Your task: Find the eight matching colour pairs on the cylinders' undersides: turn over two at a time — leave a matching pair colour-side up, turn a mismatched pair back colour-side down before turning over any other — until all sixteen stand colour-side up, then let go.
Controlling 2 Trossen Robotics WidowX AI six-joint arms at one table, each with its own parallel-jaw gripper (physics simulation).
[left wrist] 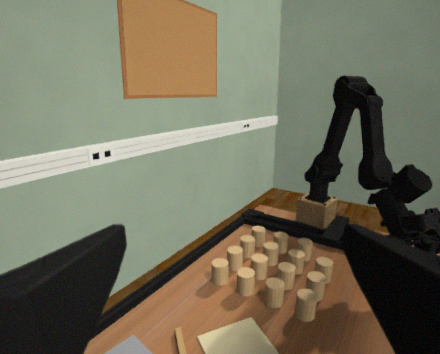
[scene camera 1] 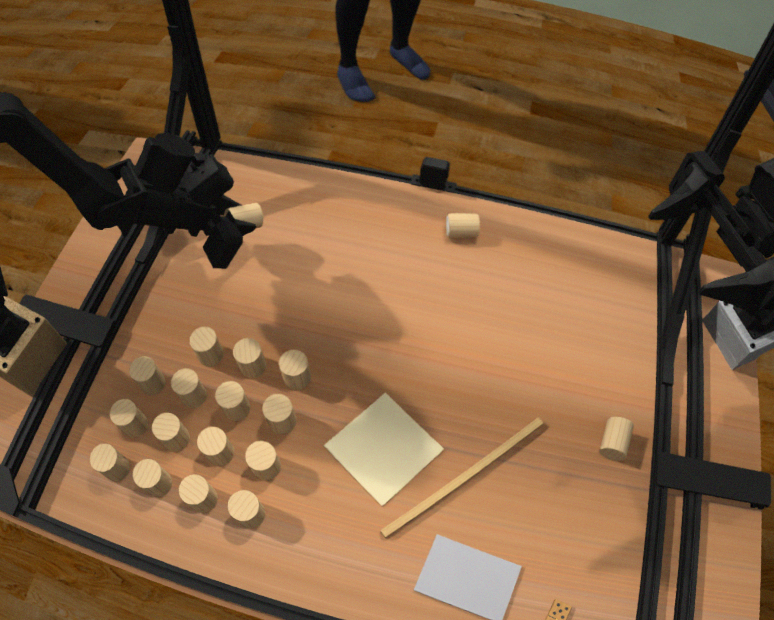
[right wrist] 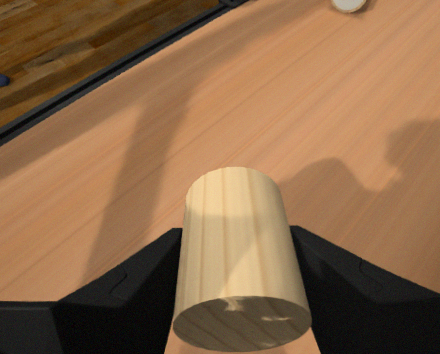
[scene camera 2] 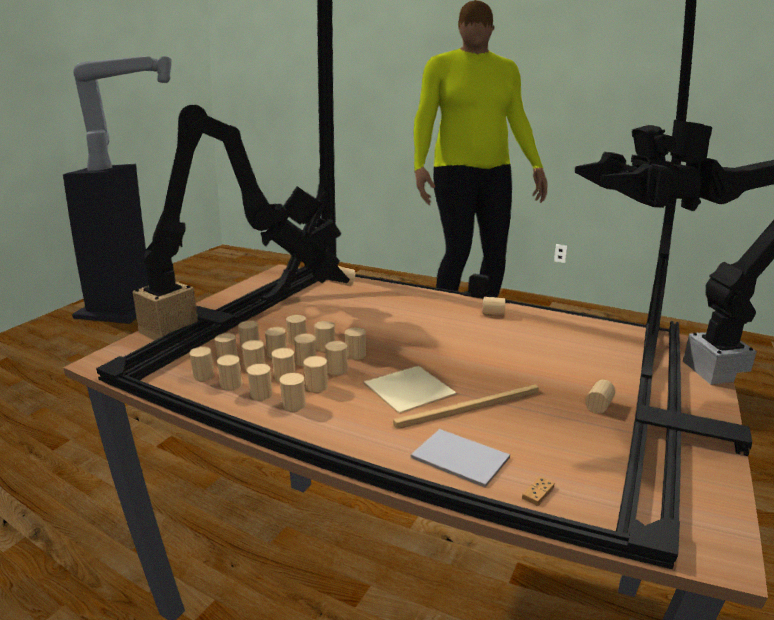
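Where they show: left gripper, fingertip midpoint: (left wrist: pixel 234 235) (scene camera 1: pixel 675 251) (scene camera 2: pixel 587 174); right gripper, fingertip midpoint: (scene camera 1: pixel 249 218) (right wrist: pixel 235 237) (scene camera 2: pixel 346 278); left arm's base, link origin: (scene camera 1: pixel 755 317) (scene camera 2: pixel 722 342); right arm's base, link origin: (left wrist: pixel 317 198) (scene camera 1: pixel 3 332) (scene camera 2: pixel 162 289).
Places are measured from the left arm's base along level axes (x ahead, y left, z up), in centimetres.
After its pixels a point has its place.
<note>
My right gripper (scene camera 1: pixel 237 221) {x 71.6, y -42.3, z 0.8 cm} (scene camera 2: pixel 338 273) {x 71.6, y -42.3, z 0.8 cm} (right wrist: pixel 235 237) {x 71.6, y -42.3, z 0.8 cm} is shut on a wooden cylinder (scene camera 1: pixel 249 215) {x 71.4, y -41.1, z 3.0 cm} (scene camera 2: pixel 350 274) {x 70.6, y -40.8, z 2.3 cm} (right wrist: pixel 240 250) {x 72.9, y -42.0, z 3.8 cm}, held tipped over above the table's back left. Its end toward the right wrist camera is plain wood; its other end is hidden. Several upright cylinders (scene camera 1: pixel 213 445) {x 84.4, y -8.5, z -1.3 cm} (scene camera 2: pixel 282 364) {x 84.6, y -7.1, z -2.6 cm} (left wrist: pixel 259 266) {x 82.6, y -8.9, z -2.4 cm} stand in rows at the left, all with plain wood tops; the back row holds three. My left gripper (scene camera 1: pixel 678 253) {x 35.2, y 0.0, z 31.6 cm} (scene camera 2: pixel 581 170) {x 35.2, y 0.0, z 31.6 cm} (left wrist: pixel 234 235) {x 35.2, y 0.0, z 31.6 cm} is open and empty, high above the table's right side.
One cylinder (scene camera 1: pixel 463 226) {x 38.7, y -32.8, z -2.9 cm} (scene camera 2: pixel 493 306) {x 38.8, y -32.3, z -3.6 cm} (right wrist: pixel 349 4) {x 40.6, y -34.3, z -5.3 cm} lies near the back edge with a whitish end; another (scene camera 1: pixel 617 439) {x 32.3, y 8.3, z -2.4 cm} (scene camera 2: pixel 600 395) {x 32.7, y 10.0, z -2.8 cm} lies at the right. A yellowish square (scene camera 1: pixel 384 448) {x 62.5, y -2.8, z -6.0 cm}, a wooden stick (scene camera 1: pixel 463 477) {x 54.0, y 4.9, z -5.2 cm}, a grey-white sheet (scene camera 1: pixel 467 576) {x 58.3, y 17.5, z -5.7 cm} and a domino (scene camera 1: pixel 559 609) {x 48.7, y 26.1, z -5.5 cm} lie on the table. Black rails frame it.
</note>
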